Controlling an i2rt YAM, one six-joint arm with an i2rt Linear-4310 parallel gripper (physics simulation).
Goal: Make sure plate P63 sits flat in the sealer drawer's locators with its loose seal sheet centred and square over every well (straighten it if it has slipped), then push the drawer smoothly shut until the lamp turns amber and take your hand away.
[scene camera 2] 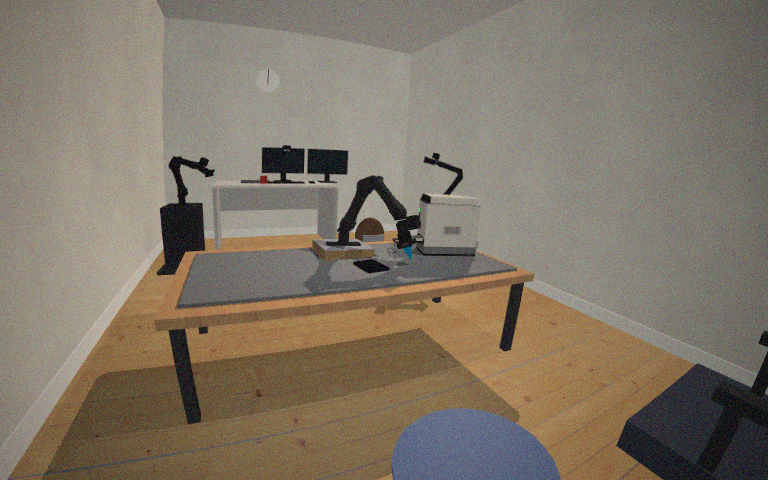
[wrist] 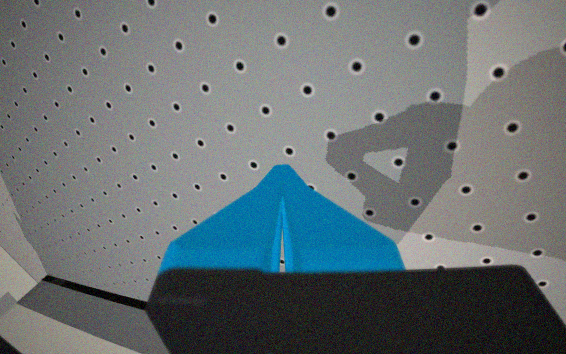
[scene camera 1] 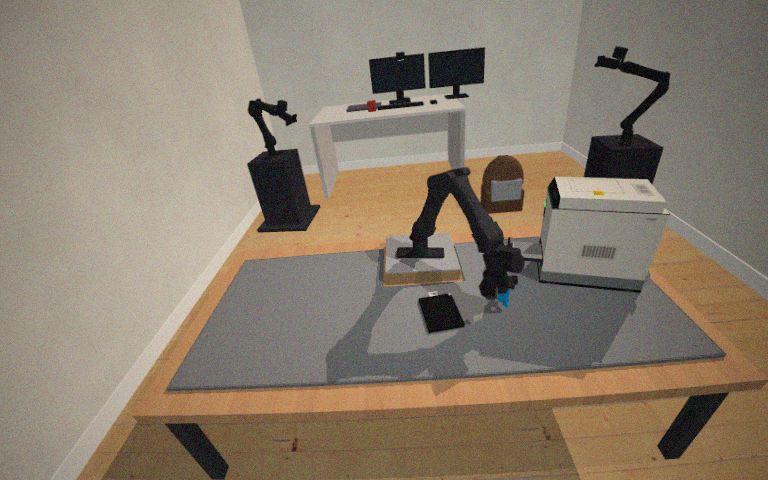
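Seen in the pictures: gripper, fingertip midpoint: (scene camera 2: 410, 259) (wrist: 282, 177) (scene camera 1: 506, 305); arm's base, link origin: (scene camera 2: 343, 244) (scene camera 1: 420, 253).
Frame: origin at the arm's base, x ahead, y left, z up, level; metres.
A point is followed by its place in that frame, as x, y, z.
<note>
My gripper (scene camera 1: 505, 301) {0.312, 0.300, -0.009} (scene camera 2: 408, 254) {0.312, 0.300, -0.009} (wrist: 282, 177) {0.312, 0.300, -0.009} is shut and empty, its blue fingertips together low above the mat, in front and to the left of the sealer. The sealer (scene camera 1: 603, 237) {0.186, 0.620, 0.175} (scene camera 2: 450, 220) {0.182, 0.599, 0.176} is a white box on a dark base at the right of the table; a corner of it (wrist: 65, 336) {0.189, 0.637, 0.026} shows at lower left in the wrist view. Part of its drawer (scene camera 1: 531, 258) {0.101, 0.429, 0.039} sticks out of the left side behind my wrist. The lamp (scene camera 1: 545, 204) {0.003, 0.479, 0.212} (scene camera 2: 419, 212) {-0.003, 0.480, 0.193} on that side shows green. Plate P63 and its seal sheet cannot be made out in these views.
A flat black pad (scene camera 1: 441, 313) {0.327, 0.080, -0.029} (scene camera 2: 371, 266) {0.341, 0.071, -0.029} lies on the grey mat (scene camera 1: 271, 322) {0.368, -0.537, -0.041} (scene camera 2: 243, 283) {0.460, -0.543, -0.041} (wrist: 200, 65) {0.369, 0.334, -0.041}, left of the gripper, with a small white piece (scene camera 1: 432, 293) {0.209, 0.049, -0.041} behind it. The arm's base block (scene camera 1: 421, 276) {0.127, 0.007, -0.023} (scene camera 2: 343, 251) {0.130, -0.027, -0.006} stands at the back.
</note>
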